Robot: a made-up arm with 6 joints.
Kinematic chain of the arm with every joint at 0, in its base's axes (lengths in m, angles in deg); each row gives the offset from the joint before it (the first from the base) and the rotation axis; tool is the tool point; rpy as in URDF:
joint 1: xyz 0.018 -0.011 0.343 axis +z
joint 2: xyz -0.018 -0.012 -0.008 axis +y
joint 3: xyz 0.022 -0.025 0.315 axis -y
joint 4: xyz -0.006 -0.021 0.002 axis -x
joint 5: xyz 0.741 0 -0.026 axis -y
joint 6: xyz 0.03 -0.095 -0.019 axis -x
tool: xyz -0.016 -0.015 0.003 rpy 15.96 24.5 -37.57
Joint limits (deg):
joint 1: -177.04..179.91
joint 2: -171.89..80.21
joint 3: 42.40..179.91
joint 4: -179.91..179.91
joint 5: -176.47..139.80
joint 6: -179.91..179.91
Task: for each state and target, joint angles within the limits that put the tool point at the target. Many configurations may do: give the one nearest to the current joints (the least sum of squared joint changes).
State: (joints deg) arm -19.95 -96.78 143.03 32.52 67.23 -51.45
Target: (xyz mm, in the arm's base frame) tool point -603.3 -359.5 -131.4
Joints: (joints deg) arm 16.35 -59.51 174.42 34.69 68.20 -48.64
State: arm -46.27 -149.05 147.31 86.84 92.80 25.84
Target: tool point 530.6 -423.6 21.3
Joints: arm -34.28 -171.31 179.91 98.45 118.12 34.71
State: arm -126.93 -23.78 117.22 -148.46 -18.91 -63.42
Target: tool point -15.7 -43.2 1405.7
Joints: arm -148.42 0.92 95.42 -97.04 3.63 -58.48
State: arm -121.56 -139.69 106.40 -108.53 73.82 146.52
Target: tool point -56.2 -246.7 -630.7
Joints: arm -105.41 -166.83 136.40 -115.00 72.99 146.26
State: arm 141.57 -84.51 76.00 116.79 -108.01 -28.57
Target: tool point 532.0 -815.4 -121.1
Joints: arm 119.41 -117.03 80.81 112.26 -91.55 -12.01
